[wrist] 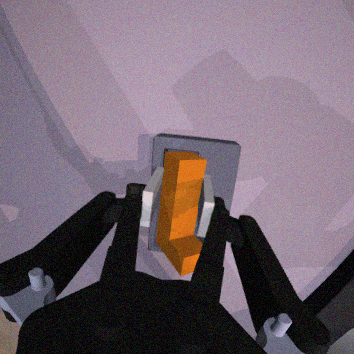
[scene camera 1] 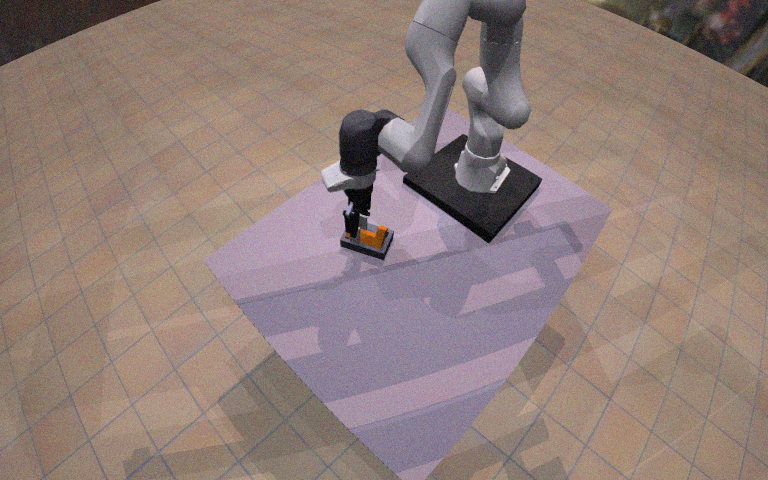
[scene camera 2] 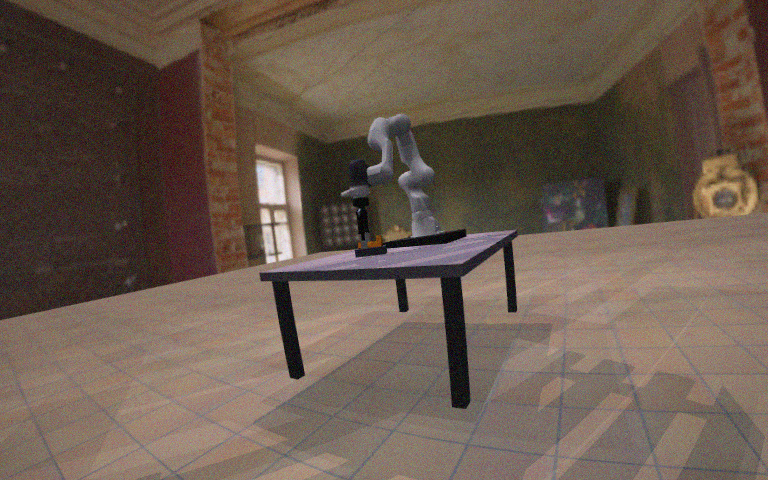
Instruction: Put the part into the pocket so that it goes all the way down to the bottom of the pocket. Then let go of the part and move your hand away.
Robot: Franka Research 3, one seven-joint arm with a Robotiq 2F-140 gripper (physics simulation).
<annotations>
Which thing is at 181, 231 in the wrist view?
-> An orange L-shaped part.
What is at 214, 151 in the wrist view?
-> A grey pocket block.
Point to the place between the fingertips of my gripper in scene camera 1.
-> At 358, 235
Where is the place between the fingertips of my gripper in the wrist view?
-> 181, 183
</annotations>
